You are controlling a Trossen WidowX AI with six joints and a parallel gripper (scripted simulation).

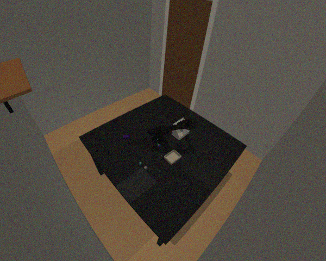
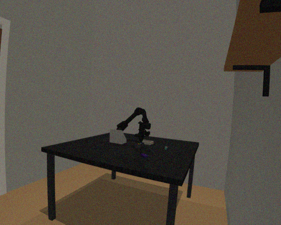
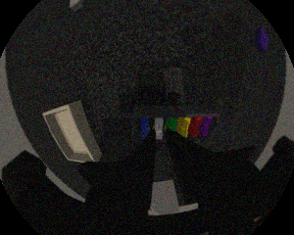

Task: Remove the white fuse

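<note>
Now: gripper tip 10 mm past the beige tray, 180 mm to the right of it and 40 mm above it. The rest, counted from my gripper tip: teal piece (260 mm ahead, 50 mm to the left, 30 mm below); purple piece (180 mm ahead, 300 mm to the right, 40 mm below).
</note>
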